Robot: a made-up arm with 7 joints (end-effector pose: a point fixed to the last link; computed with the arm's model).
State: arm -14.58 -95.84 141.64 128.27 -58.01 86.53 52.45
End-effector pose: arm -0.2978 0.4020 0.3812 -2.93 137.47 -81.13
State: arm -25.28 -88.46 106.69 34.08 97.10 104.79 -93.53
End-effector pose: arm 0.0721 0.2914 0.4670 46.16 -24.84 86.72
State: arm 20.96 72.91 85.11 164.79 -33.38 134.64 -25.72
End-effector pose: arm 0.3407 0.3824 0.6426 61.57 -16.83 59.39
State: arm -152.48 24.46 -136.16 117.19 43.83 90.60 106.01
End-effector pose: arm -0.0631 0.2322 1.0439 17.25 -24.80 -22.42
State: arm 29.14 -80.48 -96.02 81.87 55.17 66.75 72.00
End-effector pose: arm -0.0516 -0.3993 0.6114 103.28 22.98 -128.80
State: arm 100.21 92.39 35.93 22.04 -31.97 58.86 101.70
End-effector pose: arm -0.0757 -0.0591 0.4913 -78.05 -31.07 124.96
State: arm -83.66 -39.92 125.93 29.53 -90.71 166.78 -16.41
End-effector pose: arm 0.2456 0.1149 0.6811 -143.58 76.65 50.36
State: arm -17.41 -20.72 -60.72 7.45 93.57 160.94 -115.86
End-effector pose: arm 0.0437 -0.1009 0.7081 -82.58 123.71 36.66
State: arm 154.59 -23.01 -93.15 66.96 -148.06 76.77 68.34
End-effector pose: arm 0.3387 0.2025 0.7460 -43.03 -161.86 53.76
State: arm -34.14 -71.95 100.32 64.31 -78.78 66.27 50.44
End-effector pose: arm 0.1068 0.3789 0.6854 85.30 114.16 -81.60
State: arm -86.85 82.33 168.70 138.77 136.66 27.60 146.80
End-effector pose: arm 0.1729 -0.4704 0.9158 29.18 92.73 76.67
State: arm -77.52 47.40 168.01 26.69 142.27 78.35 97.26
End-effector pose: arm 0.0728 0.2077 0.8750 -29.54 100.03 -4.42
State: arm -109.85 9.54 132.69 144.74 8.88 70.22 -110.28
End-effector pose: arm 0.2674 0.0355 1.1527 13.29 124.55 -125.26
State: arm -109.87 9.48 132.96 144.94 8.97 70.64 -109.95
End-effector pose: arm 0.2667 0.0371 1.1529 12.56 124.72 -125.17
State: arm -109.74 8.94 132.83 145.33 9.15 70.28 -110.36
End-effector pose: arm 0.2662 0.0409 1.1535 13.11 123.87 -125.16
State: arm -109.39 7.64 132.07 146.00 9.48 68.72 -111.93
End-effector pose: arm 0.2661 0.0485 1.1545 15.63 121.38 -125.31
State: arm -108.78 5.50 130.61 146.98 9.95 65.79 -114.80
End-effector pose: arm 0.2658 0.0604 1.1558 20.34 116.89 -125.53
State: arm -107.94 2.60 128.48 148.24 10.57 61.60 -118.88
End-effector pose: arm 0.2643 0.0768 1.1568 26.99 110.31 -125.66
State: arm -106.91 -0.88 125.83 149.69 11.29 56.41 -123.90
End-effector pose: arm 0.2609 0.0973 1.1570 34.99 101.79 -125.47
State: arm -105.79 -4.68 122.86 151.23 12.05 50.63 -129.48
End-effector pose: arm 0.2549 0.1206 1.1557 43.61 91.79 -124.72
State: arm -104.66 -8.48 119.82 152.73 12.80 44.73 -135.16
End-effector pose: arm 0.2468 0.1451 1.1525 51.98 81.15 -123.25
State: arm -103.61 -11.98 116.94 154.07 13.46 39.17 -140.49
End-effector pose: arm 0.2374 0.1685 1.1477 59.50 70.85 -121.18
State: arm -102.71 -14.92 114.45 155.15 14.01 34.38 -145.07
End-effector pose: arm 0.2283 0.1886 1.1421 65.64 61.85 -118.82
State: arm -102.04 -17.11 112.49 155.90 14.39 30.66 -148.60
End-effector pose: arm 0.2209 0.2036 1.1370 70.26 54.86 -116.69
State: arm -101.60 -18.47 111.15 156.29 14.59 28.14 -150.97
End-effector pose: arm 0.2161 0.2127 1.1333 73.33 50.19 -115.16
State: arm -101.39 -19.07 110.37 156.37 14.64 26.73 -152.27
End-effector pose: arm 0.2139 0.2163 1.1315 75.11 47.67 -114.38
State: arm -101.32 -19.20 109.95 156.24 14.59 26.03 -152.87
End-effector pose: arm 0.2136 0.2164 1.1310 76.07 46.54 -114.17
